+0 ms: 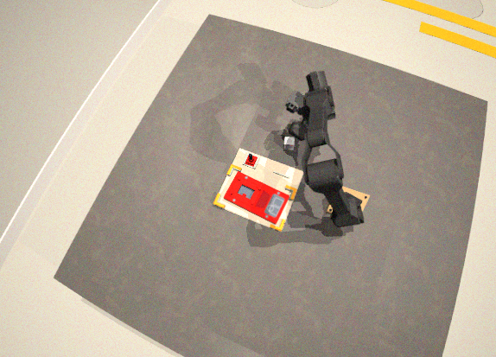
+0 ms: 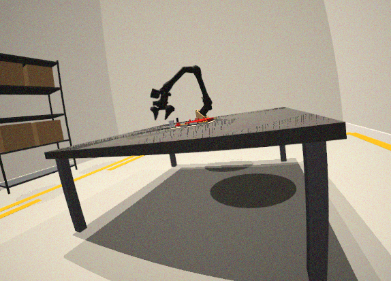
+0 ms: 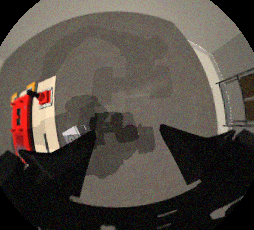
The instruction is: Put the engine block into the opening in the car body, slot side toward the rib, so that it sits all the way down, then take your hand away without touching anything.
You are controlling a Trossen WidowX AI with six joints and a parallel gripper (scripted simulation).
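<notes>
Right now the engine block is 1 cm behind my gripper tip, 9 cm to the left of it and 4 cm below it.
</notes>
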